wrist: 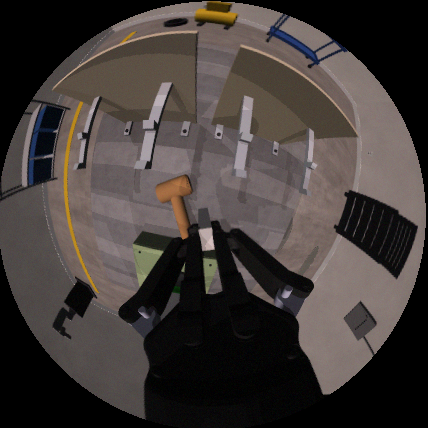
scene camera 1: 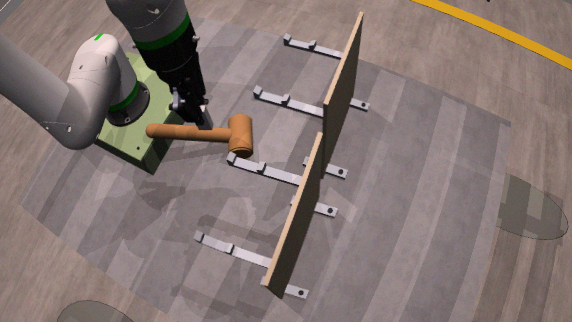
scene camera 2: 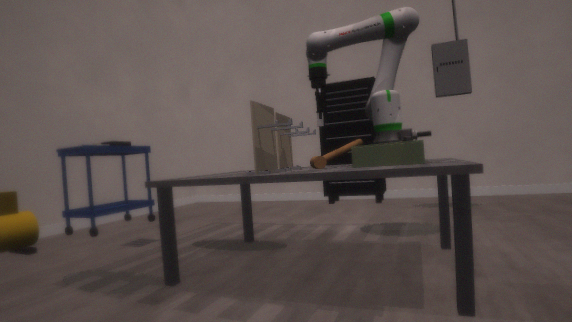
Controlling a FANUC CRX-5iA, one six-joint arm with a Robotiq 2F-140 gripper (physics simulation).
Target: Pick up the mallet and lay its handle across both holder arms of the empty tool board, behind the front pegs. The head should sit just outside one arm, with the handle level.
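Seen in the pictures: gripper, fingertip midpoint: [wrist: 203, 216] [scene camera 1: 206, 127] [scene camera 2: 320, 126]; arm's base, link origin: [wrist: 176, 283] [scene camera 1: 127, 104] [scene camera 2: 389, 143].
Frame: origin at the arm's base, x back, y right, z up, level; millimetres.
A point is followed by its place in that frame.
Note:
The orange mallet [scene camera 1: 240, 134] @(z -33, x -346, y -50 mm) [scene camera 2: 318, 161] @(z -59, x -318, y -107 mm) [wrist: 174, 189] @(z -33, x -338, y -51 mm) has its head on the table and its handle slanting up onto the green base block. My gripper [scene camera 1: 204, 122] @(z 118, x -333, y 26 mm) [scene camera 2: 320, 120] @(z 118, x -333, y 26 mm) [wrist: 203, 216] @(z 118, x -333, y 26 mm) is shut and empty. It hangs well above the table, pointing down, beside the mallet's handle in the wrist view. Two upright tool boards stand side by side: one board [scene camera 1: 342, 85] @(z 155, x -559, y -150 mm) [scene camera 2: 262, 135] @(z 81, x -547, y -216 mm) [wrist: 135, 65] @(z 178, x -552, y -132 mm) and another board [scene camera 1: 296, 220] @(z 166, x -588, y 141 mm) [wrist: 290, 95] @(z 163, x -577, y 104 mm). Each has two grey arms with a raised peg at the front end and another partway back. No tool hangs on either board.
The green base block [scene camera 1: 145, 155] @(z -11, x -149, y 106 mm) [scene camera 2: 388, 154] @(z -48, x 6, y -168 mm) [wrist: 145, 253] @(z -2, x -121, y -119 mm) carries the arm on the grey table [scene camera 1: 410, 215] @(z -95, x -805, y -42 mm) [scene camera 2: 350, 175] @(z -110, x -102, y -450 mm). A black drawer cabinet [scene camera 2: 350, 107] [wrist: 375, 227], a blue cart [scene camera 2: 107, 207] and a grey wall box [scene camera 2: 451, 75] [wrist: 360, 321] stand or hang away from the table.

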